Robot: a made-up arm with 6 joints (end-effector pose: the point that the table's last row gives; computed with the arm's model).
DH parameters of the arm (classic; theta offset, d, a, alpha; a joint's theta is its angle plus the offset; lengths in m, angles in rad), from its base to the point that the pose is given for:
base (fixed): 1.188 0 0.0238 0
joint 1: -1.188 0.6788 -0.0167 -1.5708
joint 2: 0.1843 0 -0.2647 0
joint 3: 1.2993 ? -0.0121 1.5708
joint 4: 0 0.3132 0.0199 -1.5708
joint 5: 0 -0.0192 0.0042 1.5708
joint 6: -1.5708 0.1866 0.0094 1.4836
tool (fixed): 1.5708 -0.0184 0 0
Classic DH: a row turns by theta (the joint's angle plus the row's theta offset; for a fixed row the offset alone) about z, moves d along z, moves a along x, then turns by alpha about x.
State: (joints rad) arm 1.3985 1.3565 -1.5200 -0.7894 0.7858 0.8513
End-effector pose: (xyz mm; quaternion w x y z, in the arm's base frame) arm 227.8 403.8 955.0 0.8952 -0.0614 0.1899 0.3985
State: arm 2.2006 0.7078 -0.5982 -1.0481 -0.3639 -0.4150
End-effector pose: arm -161.9 281.8 931.3 0.3043 -0.1812 -0.6466 0.6756
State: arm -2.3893 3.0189 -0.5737 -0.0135 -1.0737 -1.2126
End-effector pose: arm -84.7 18.1 268.6 0.5376 0.3078 0.6271 -0.4722
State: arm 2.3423 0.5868 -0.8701 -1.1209 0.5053 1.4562
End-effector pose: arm -64.1 290.9 995.7 0.5532 0.1431 0.1695 0.8030
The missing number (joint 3, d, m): -0.0233
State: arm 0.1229 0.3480 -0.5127 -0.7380 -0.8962 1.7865
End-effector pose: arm 153.6 97.5 1018.1 0.7357 0.3863 -0.1719 0.5292
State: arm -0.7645 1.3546 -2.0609 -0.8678 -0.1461 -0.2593
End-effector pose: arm 190.9 -227.3 1319.7 0.6343 -0.5889 -0.1479 -0.4784
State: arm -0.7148 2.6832 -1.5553 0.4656 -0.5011 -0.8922
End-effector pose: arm 347.6 -385.9 361.8 0.8308 -0.1176 0.4101 -0.3575
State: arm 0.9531 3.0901 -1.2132 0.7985 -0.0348 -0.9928
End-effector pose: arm 101.5 88.8 163.9 0.5011 -0.4311 0.6736 0.3307
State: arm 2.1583 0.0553 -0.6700 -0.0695 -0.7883 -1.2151
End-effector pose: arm 62.9 40.5 1124.0 0.6434 0.2651 -0.6304 0.3441
